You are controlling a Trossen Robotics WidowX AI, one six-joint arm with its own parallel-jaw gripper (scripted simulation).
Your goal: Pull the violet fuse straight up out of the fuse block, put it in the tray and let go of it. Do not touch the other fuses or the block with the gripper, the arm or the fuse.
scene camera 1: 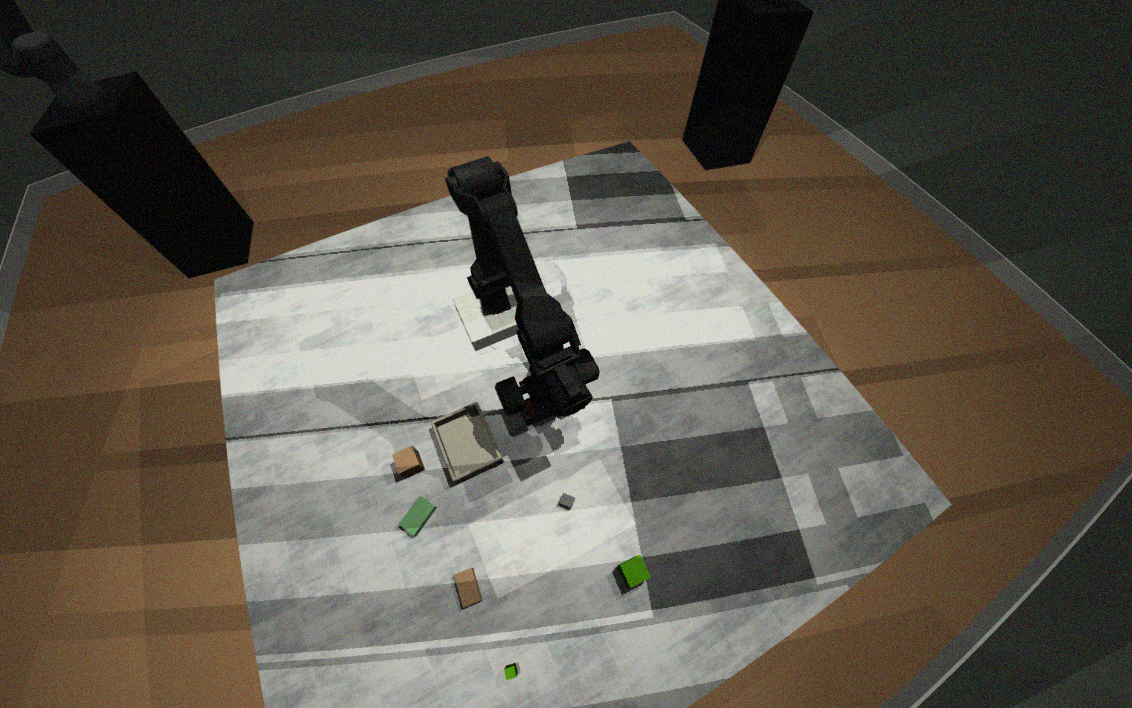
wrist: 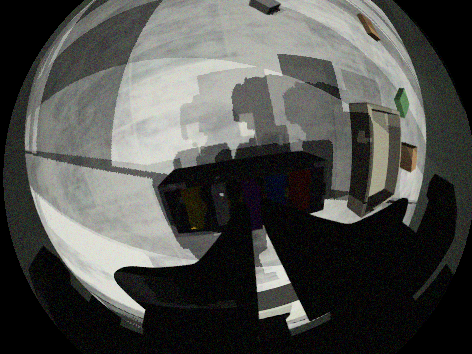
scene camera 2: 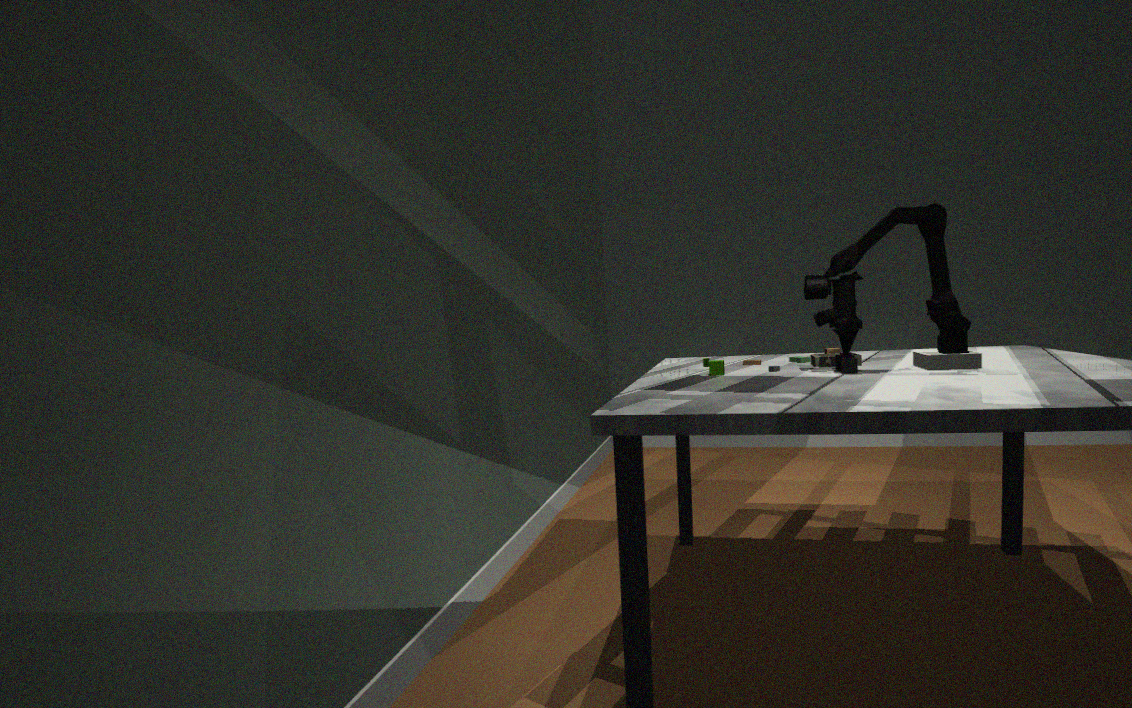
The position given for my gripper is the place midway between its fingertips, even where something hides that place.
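Observation:
My own gripper [scene camera 1: 548, 398] is there for me to see, and the wrist view gives me the gripper [wrist: 252, 207] too, as scene camera 2 does with the gripper [scene camera 2: 846, 354]. I also see a tray [scene camera 1: 467, 444], and the wrist view shows me the same tray [wrist: 376, 130].

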